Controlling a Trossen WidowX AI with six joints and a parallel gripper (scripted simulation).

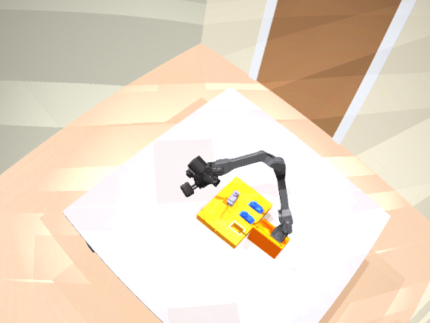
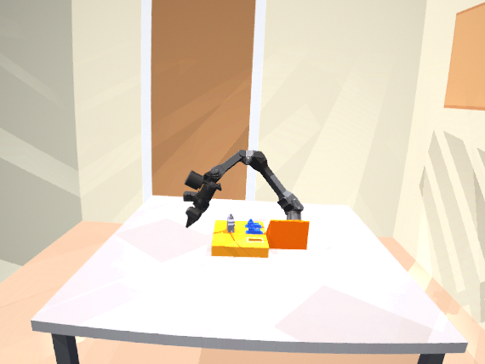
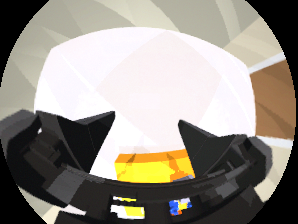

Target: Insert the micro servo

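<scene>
Right now the yellow deck is 170 mm behind my gripper tip, 90 mm to the right of it and 90 mm below it.
</scene>
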